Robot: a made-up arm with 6 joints.
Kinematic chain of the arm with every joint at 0, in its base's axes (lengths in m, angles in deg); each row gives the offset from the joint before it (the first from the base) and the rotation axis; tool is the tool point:
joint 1: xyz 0 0 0.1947 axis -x
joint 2: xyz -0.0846 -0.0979 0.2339 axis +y
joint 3: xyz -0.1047 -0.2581 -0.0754 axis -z
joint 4: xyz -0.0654 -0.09 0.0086 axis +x
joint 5: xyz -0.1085 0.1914 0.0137 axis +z
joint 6: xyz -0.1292 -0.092 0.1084 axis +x
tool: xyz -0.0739 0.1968 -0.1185
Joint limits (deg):
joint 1: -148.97..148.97
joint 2: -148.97..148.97
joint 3: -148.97..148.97
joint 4: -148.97..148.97
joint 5: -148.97..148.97
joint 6: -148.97..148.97
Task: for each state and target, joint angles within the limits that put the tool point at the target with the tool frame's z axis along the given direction. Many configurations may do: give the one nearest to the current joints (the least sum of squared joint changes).
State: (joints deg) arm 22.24 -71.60 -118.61 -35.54 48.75 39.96
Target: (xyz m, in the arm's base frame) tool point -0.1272 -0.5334 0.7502 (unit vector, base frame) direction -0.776 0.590 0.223
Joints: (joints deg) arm 30.63 -49.14 -100.37 -17.59 62.37 27.71
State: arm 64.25 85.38 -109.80 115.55 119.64 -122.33
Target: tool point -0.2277 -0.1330 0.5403 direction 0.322 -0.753 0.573
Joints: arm 25.10 76.32 -107.39 112.93 78.00 -119.91
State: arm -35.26 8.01 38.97 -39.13 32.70 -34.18
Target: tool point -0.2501 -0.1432 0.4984 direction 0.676 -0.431 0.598
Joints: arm -34.57 45.75 61.41 5.35 19.92 -2.23
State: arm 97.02 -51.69 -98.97 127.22 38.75 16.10
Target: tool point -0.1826 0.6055 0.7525 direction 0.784 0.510 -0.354
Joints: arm 93.91 -82.23 -114.35 124.36 8.95 10.59
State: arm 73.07 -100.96 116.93 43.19 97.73 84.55
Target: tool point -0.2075 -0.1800 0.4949 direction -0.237 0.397 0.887
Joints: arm 81.26 -118.58 102.63 24.57 134.35 110.37
